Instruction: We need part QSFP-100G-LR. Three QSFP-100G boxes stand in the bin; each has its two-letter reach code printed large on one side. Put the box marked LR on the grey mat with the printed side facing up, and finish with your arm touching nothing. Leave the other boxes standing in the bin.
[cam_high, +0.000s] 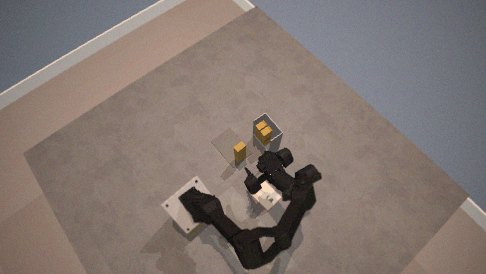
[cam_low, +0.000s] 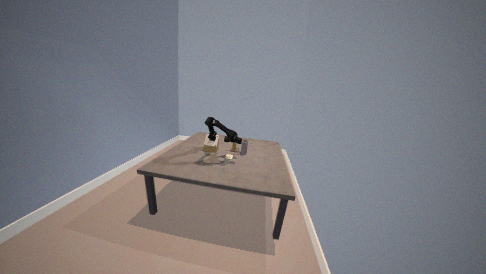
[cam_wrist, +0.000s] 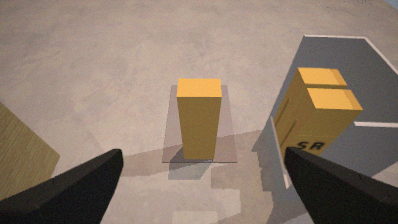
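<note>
Right now my gripper tip is 140 mm to the right of the grey mat and 150 mm above it.
</note>
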